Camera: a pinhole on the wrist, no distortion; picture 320 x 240 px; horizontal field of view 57.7 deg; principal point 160.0 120.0 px. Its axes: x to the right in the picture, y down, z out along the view. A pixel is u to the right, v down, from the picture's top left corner.
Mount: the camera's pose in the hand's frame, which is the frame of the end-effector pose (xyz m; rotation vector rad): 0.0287 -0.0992 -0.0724 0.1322 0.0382 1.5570
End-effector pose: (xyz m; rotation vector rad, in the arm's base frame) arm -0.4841 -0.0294 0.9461 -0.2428 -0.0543 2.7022
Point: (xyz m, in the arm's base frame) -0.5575 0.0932 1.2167
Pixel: 175.6 115.3
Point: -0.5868 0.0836 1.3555
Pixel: 182.1 125.9
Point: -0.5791 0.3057 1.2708
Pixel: 49.7 53.1
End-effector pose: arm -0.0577 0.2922 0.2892 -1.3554 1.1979 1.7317
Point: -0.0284 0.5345 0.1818
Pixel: 125.8 96.6
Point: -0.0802 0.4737 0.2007
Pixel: 206.0 89.8
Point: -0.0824 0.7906 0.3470
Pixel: 145.0 209.1
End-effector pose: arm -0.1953 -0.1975 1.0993 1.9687 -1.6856 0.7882
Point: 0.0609 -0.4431 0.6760
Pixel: 129.1 203.2
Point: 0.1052 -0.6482 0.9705
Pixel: 115.7 14.5
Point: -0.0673 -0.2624 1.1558
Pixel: outside the picture
